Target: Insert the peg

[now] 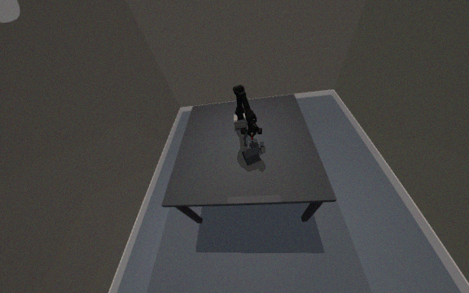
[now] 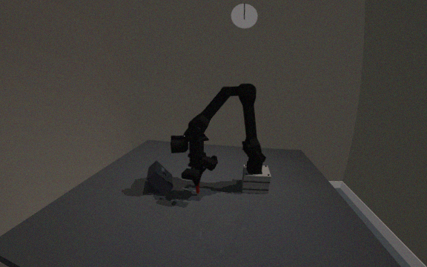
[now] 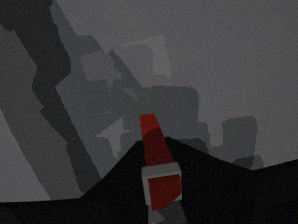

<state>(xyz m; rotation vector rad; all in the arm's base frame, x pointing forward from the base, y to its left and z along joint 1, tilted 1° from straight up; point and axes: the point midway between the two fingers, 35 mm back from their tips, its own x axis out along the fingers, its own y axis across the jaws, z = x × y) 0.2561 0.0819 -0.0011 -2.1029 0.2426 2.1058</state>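
Now: gripper tip 18 cm short of the sloped panel and 4 cm to the left of it. The rest, counted from my gripper tip: red peg: 2 cm above.
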